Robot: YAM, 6 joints.
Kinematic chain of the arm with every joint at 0, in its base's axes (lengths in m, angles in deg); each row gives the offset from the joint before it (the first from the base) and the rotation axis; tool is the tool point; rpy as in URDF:
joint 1: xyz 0 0 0.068 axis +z
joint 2: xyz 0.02 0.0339 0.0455 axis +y
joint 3: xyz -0.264 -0.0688 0 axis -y
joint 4: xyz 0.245 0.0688 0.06 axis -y
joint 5: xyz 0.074 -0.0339 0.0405 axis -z
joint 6: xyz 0.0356 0 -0.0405 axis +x
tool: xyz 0 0 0 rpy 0 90 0
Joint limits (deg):
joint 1: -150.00..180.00
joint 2: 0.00..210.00
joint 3: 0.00..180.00
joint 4: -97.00..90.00
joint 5: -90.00..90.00
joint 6: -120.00..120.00
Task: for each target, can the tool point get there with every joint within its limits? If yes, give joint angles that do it. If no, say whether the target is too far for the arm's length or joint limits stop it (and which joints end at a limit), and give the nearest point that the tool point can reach.
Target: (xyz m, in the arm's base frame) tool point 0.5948 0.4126 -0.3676
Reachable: no: too far | nearest point 0.4439 0.3079 -0.2327 | short by 0.228 m
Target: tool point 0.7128 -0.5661 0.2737
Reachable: no: too far | nearest point 0.4980 -0.3955 0.2243 | short by 0.279 m
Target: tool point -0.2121 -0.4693 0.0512
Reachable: yes | joints -117.36 146.50 89.58 35.44 -50.01 25.02
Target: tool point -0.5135 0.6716 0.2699
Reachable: no: too far | nearest point -0.3856 0.5044 0.2300 | short by 0.214 m
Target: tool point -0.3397 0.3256 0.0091
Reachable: yes | joints 140.31 149.31 79.94 48.16 70.83 60.05
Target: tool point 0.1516 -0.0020 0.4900
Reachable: yes | joints -13.54 53.06 62.43 41.24 -70.38 -77.12
